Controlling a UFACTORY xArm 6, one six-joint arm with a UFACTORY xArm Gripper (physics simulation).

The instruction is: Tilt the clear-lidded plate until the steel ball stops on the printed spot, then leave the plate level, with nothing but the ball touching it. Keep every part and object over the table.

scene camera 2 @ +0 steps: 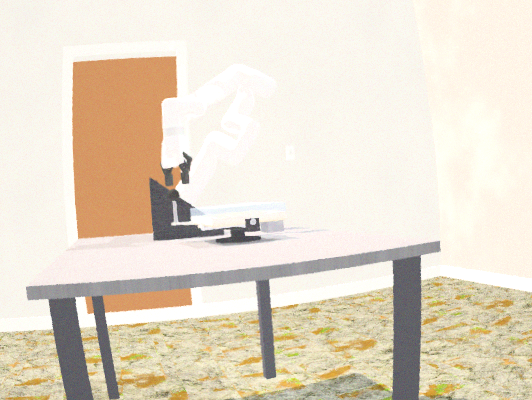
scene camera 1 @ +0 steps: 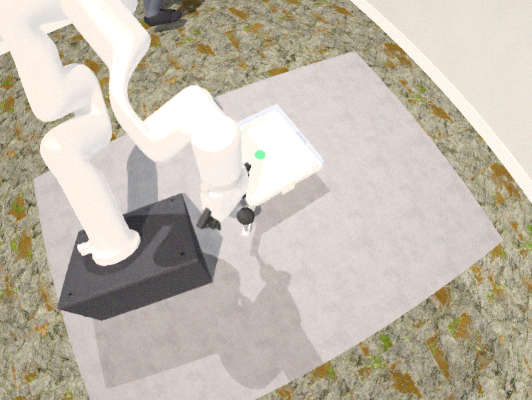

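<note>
The clear-lidded plate (scene camera 1: pixel 292 150) (scene camera 2: pixel 240 218) looks about level on its low black stand (scene camera 2: pixel 238 239). The green printed spot (scene camera 1: pixel 259 154) shows through the lid. The steel ball cannot be made out in either view; glare and the arm cover part of the plate. A black knob (scene camera 1: pixel 245 216) (scene camera 2: pixel 173 194) stands on a pale upright rod at the plate's near side in scene camera 1. My gripper (scene camera 1: pixel 228 212) (scene camera 2: pixel 177 180) is open and empty, pointing down. In scene camera 2 its fingertips are a little above the knob, apart from it. The wrist partly hides the fingers in scene camera 1.
The arm's black base block (scene camera 1: pixel 150 245) (scene camera 2: pixel 161 215) stands on the table (scene camera 1: pixel 400 200) (scene camera 2: pixel 200 260), left of the plate. The forearm and wrist hang over the plate's left edge in scene camera 1. A person's foot (scene camera 1: pixel 162 17) shows on the floor beyond the table.
</note>
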